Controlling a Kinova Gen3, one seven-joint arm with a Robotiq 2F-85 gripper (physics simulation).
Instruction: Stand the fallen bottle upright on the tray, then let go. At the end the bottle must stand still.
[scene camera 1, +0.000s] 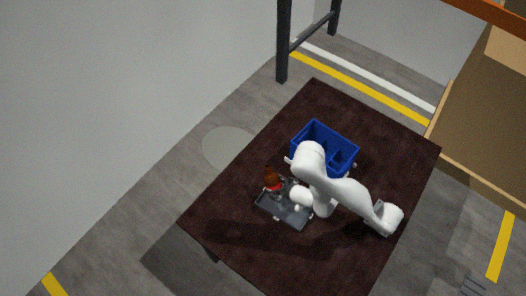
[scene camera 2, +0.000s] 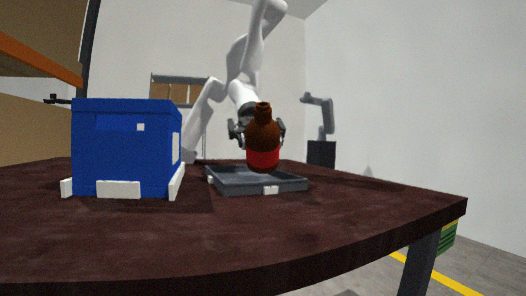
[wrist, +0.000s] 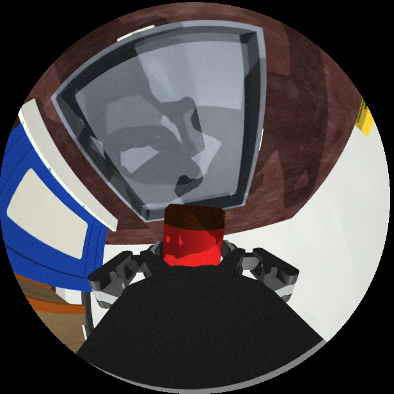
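Seen in the pictures: gripper, fingertip midpoint: (scene camera 1: 273, 184) (scene camera 2: 262, 146); arm's base at its link origin: (scene camera 2: 184, 146).
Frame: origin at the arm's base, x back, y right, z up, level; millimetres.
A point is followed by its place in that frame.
A brown bottle with a red label (scene camera 1: 271, 180) @(z 84, x -499, y -186 mm) (scene camera 2: 262, 137) @(z 48, x -546, y -155 mm) (wrist: 194, 237) is upright or nearly so, neck up, over the edge of the grey tray (scene camera 1: 285, 220) @(z -62, x -367, y -250 mm) (scene camera 2: 235, 188) @(z -51, x -540, y -106 mm) (wrist: 262, 75) farthest from the arm's base. Its bottom seems slightly above the tray floor; in scene camera 2 the exact gap cannot be told. My gripper (scene camera 2: 258, 135) @(z 29, x -496, y -175 mm) is shut on the bottle and holds it from the side. In the wrist view the fingers are partly hidden behind the bottle and the black gripper body.
A blue bin (scene camera 1: 325, 145) @(z -27, x -434, y 193 mm) (scene camera 2: 125, 150) @(z 18, x -541, y 99 mm) (wrist: 47, 215) with white blocks at its base stands beside the tray on the dark table (scene camera 1: 215, 220) @(z -65, x -622, y -449 mm) (scene camera 2: 240, 235) @(z -66, x -708, y -72 mm) (wrist: 295, 125). Small white blocks sit against the tray's outer sides. The table edge lies beyond the bottle.
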